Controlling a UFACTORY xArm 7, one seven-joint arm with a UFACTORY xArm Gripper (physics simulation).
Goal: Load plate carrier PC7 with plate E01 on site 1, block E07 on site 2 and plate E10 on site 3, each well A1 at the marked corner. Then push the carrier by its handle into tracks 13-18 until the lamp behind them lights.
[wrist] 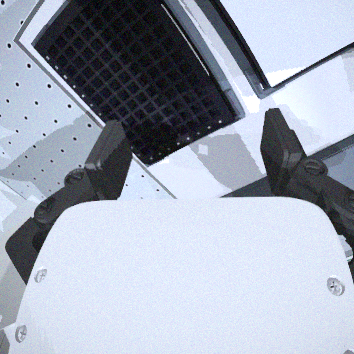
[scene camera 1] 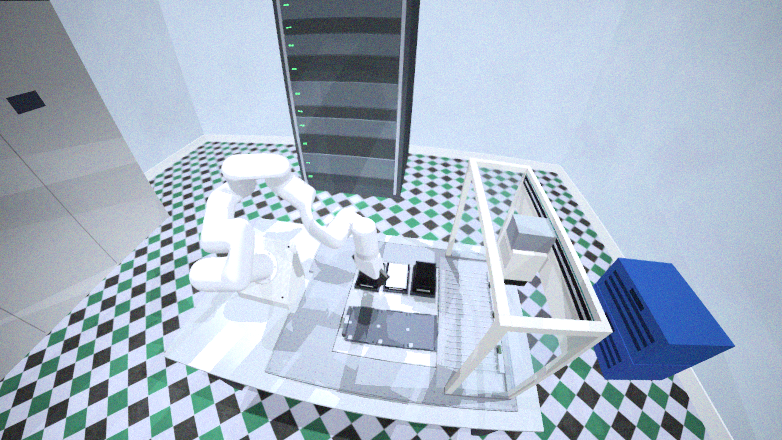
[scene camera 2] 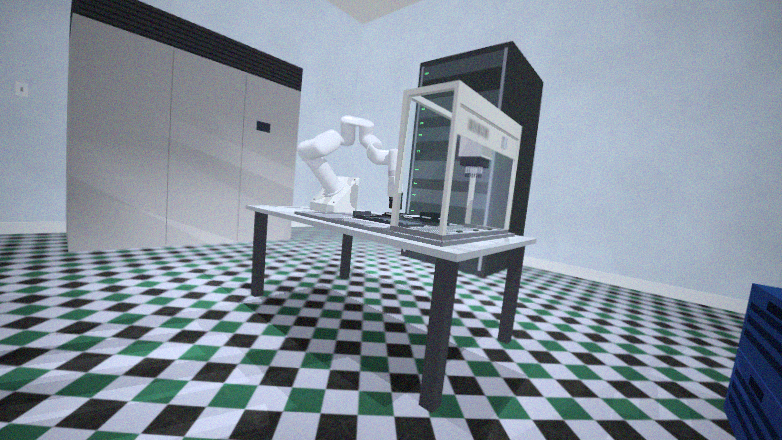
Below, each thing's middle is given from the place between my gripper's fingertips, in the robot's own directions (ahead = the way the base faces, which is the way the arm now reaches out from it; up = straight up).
My hand is 9 cm short of the grey plate carrier [scene camera 1: 392, 328], 18 cm to the left of it and 3 cm above it.
